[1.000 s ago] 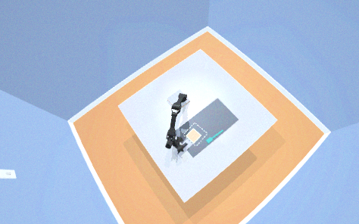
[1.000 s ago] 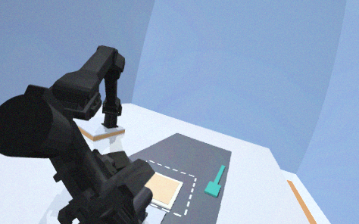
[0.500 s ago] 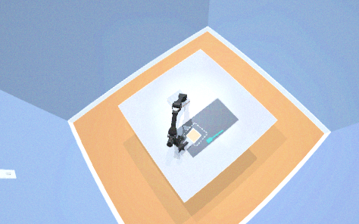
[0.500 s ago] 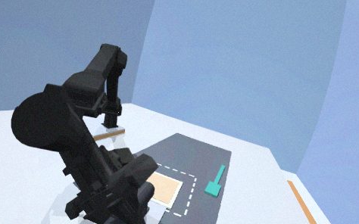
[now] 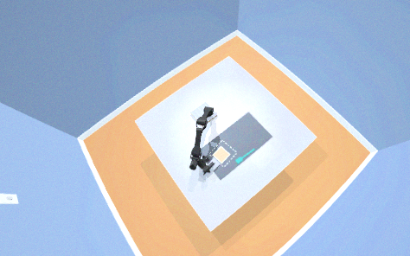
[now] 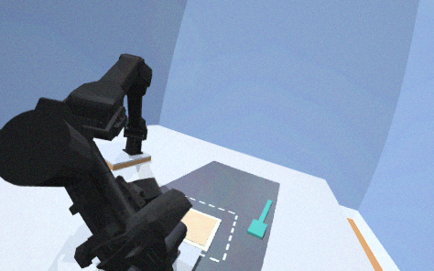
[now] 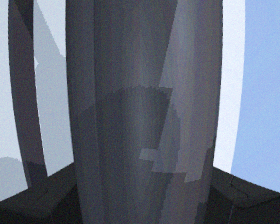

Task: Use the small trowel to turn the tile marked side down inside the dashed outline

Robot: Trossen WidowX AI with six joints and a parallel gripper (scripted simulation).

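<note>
Right now my gripper tip is 330 mm to the right of the teal trowel, 50 mm short of it and 50 mm above it. Round my gripper tip: tan tile 180 mm to the left, 80 mm behind, 50 mm below; grey mat 350 mm to the left, 90 mm behind, 70 mm below.
</note>
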